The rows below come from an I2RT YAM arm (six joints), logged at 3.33 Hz.
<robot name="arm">
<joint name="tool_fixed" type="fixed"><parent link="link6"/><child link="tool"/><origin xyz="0 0 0" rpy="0 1.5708 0"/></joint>
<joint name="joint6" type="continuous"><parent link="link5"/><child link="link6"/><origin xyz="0.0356 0 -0.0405" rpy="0 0 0"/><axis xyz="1 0 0"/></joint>
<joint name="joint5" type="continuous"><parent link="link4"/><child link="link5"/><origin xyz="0.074 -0.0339 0.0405" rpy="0 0 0"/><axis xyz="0 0 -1"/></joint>
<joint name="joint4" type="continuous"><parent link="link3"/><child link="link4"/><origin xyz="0.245 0.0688 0.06" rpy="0 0 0"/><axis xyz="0 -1 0"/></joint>
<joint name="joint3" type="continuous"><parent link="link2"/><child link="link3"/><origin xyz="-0.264 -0.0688 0" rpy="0 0 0"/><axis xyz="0 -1 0"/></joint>
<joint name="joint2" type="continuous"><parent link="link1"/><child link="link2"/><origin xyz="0.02 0.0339 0.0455" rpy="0 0 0"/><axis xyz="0 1 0"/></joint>
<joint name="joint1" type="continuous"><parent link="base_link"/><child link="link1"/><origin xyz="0 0 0.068" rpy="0 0 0"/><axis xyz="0 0 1"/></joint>
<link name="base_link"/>
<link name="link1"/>
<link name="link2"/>
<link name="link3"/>
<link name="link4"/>
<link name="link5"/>
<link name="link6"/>
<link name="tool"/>
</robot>
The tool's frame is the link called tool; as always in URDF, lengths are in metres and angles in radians. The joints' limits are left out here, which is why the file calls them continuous.
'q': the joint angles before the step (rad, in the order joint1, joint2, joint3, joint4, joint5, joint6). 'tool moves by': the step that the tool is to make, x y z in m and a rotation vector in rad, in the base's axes. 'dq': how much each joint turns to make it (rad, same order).
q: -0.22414 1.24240 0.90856 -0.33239 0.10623 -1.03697
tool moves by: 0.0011 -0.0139 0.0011 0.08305 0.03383 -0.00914
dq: -0.05895 0.03231 0.04522 -0.06804 -0.08424 0.02350
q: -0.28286 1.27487 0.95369 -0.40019 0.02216 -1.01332
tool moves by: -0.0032 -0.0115 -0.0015 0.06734 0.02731 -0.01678
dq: -0.05119 0.01499 0.01933 -0.05066 -0.06315 0.01778
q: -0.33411 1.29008 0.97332 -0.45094 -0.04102 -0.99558
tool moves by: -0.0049 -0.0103 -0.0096 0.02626 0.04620 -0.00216
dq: -0.04577 0.01485 -0.01131 -0.02781 -0.03658 -0.02523
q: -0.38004 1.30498 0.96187 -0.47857 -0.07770 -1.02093
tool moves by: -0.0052 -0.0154 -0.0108 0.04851 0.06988 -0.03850
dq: -0.06211 0.03551 0.00680 -0.05539 -0.02788 -0.00720
